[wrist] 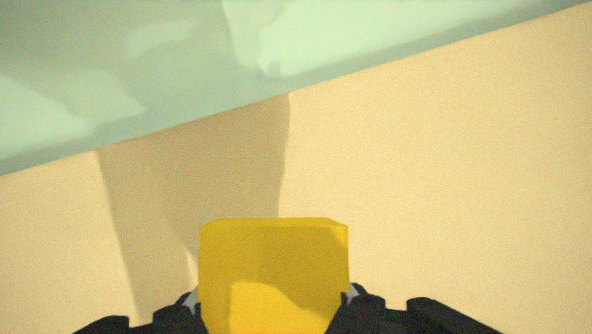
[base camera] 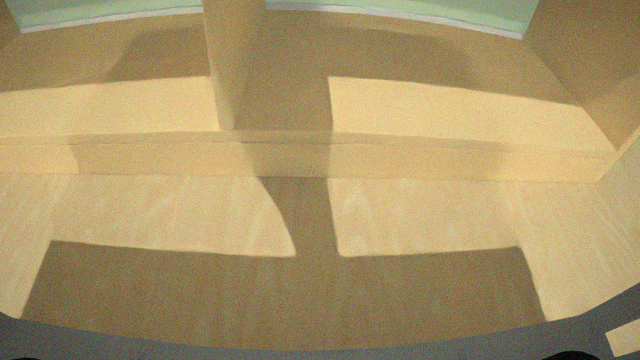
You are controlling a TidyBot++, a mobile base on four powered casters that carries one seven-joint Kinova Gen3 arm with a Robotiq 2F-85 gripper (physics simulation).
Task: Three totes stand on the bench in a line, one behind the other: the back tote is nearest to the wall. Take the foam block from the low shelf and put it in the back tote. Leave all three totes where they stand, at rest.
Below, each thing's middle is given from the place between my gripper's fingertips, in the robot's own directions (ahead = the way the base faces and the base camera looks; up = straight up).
Labels:
The yellow foam block [wrist: 249, 268] lies 1 cm behind my hand and 1 cm above it.

